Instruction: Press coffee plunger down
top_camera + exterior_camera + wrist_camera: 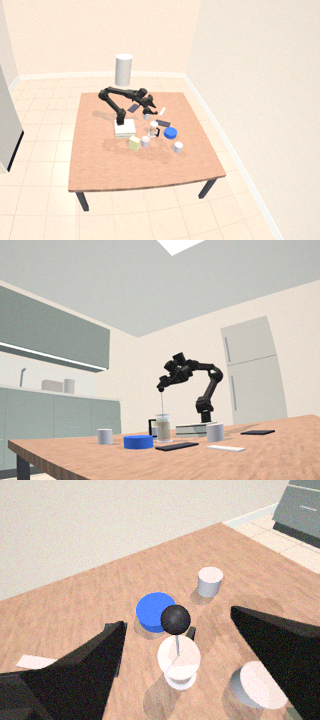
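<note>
The glass coffee press is 10 mm ahead of my gripper tip, 20 mm to the right of it and 150 mm below it. Also, from my gripper tip: blue round dish (170 mm ahead, 50 mm to the right, 250 mm below); then yellow block (210 mm behind, 120 mm to the right, 220 mm below).
</note>
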